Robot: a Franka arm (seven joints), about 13 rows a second.
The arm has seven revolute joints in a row. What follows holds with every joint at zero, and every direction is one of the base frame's. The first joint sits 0.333 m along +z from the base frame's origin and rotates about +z. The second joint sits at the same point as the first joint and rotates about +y. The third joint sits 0.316 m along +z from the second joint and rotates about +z. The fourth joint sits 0.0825 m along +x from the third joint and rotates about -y. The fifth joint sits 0.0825 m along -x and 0.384 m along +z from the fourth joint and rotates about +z. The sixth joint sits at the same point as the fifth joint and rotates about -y. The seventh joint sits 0.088 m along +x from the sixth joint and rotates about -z. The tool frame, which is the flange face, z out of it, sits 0.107 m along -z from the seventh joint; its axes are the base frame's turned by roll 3.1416, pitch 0 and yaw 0 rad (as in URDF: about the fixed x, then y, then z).
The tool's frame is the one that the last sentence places.
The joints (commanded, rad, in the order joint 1, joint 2, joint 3, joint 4, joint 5, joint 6, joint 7), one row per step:
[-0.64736, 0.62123, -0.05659, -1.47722, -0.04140, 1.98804, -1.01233]
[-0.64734, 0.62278, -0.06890, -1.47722, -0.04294, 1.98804, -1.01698]
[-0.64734, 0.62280, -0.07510, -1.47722, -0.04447, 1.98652, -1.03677]
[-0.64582, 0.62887, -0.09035, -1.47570, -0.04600, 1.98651, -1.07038]
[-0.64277, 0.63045, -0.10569, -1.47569, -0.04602, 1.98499, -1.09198]
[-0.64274, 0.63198, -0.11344, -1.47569, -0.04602, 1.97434, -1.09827]
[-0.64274, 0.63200, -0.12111, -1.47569, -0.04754, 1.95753, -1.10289]
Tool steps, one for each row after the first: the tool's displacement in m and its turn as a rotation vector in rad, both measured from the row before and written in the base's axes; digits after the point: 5 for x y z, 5 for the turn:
[-0.00474, -0.00554, -0.00079, -0.00517, 0.00638, -0.00460]
[-0.00257, -0.00272, 0.00004, -0.00018, 0.00406, 0.01521]
[-0.00508, -0.00610, -0.00309, -0.00059, 0.00975, 0.02326]
[-0.00473, -0.00498, -0.00067, -0.00201, 0.00779, 0.01186]
[-0.00407, -0.00256, -0.00154, 0.00517, 0.01199, -0.00113]
[-0.00468, -0.00217, -0.00088, 0.00721, 0.01624, -0.00271]

